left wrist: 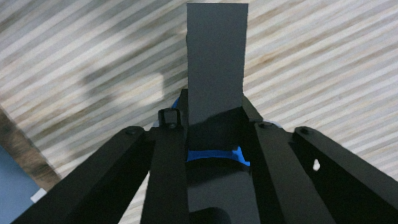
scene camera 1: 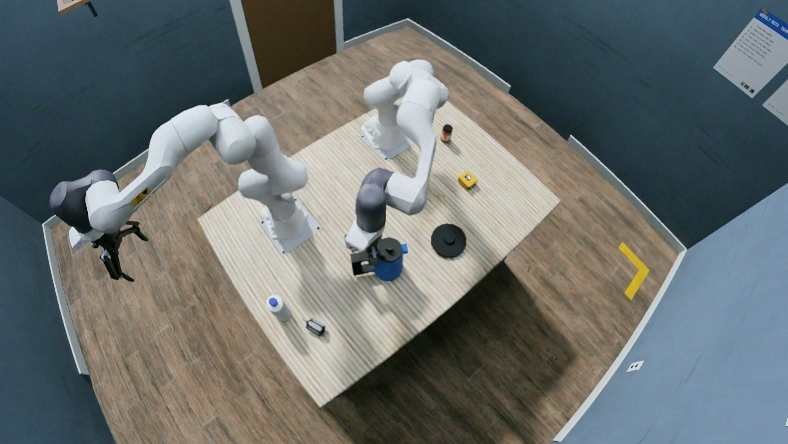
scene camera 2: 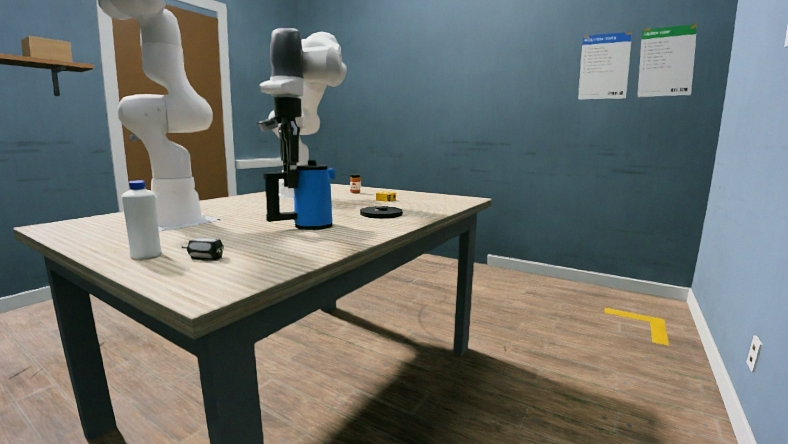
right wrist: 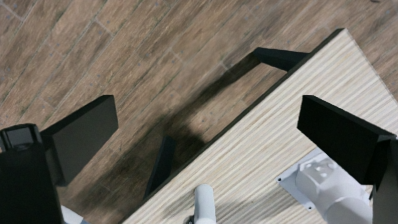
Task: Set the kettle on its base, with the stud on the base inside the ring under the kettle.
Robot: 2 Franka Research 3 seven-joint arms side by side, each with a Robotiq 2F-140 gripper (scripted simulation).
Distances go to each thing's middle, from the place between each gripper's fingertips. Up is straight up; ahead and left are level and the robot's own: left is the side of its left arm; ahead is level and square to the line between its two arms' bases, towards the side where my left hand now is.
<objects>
My left hand (scene camera 2: 290, 187) is 2 cm short of the blue kettle (scene camera 2: 312, 199), 3 cm to the right of it and 6 cm above it. Also, from my left hand: small dark object (scene camera 2: 199, 248) 1 cm behind, 32 cm to the right, 13 cm below; then white bottle (scene camera 2: 139, 205) 13 cm behind, 37 cm to the right, 7 cm below; then round black base (scene camera 1: 448, 240) 15 cm ahead, 31 cm to the left, 14 cm below.
My right hand (scene camera 1: 138, 259) is 35 cm short of the white bottle, 27 cm to the right of it and 33 cm above it. Round my right hand: blue kettle (50 cm ahead, 66 cm to the left, 32 cm below); then small dark object (47 cm ahead, 31 cm to the left, 39 cm below); then round black base (63 cm ahead, 94 cm to the left, 40 cm below).
</objects>
